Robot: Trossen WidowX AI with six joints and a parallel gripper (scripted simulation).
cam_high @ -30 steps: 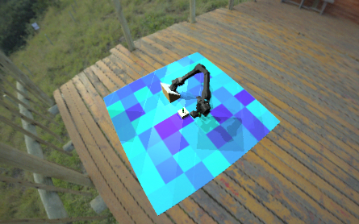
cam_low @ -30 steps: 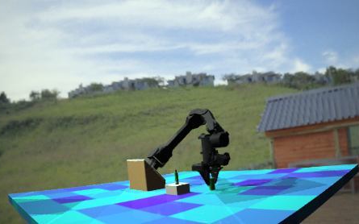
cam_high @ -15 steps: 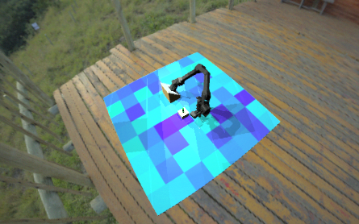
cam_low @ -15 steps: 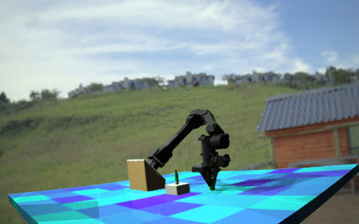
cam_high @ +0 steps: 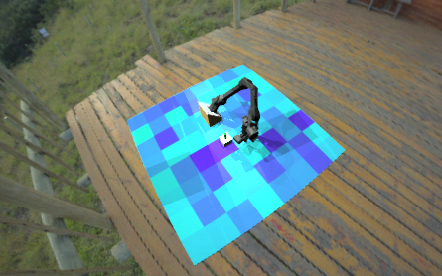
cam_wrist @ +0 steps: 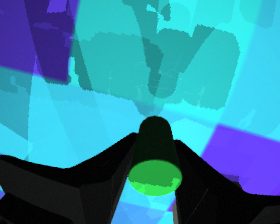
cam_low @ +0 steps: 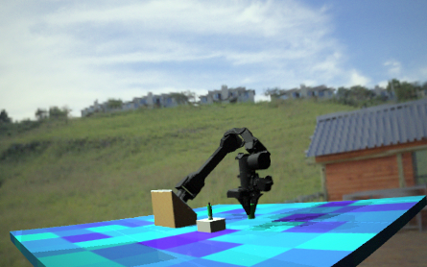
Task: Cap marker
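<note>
Right now my gripper tip is 10 cm past the pale holder block, 11 cm to the left of it and 2 cm above it. Also, from my gripper tip: green cap (1 cm above).
</note>
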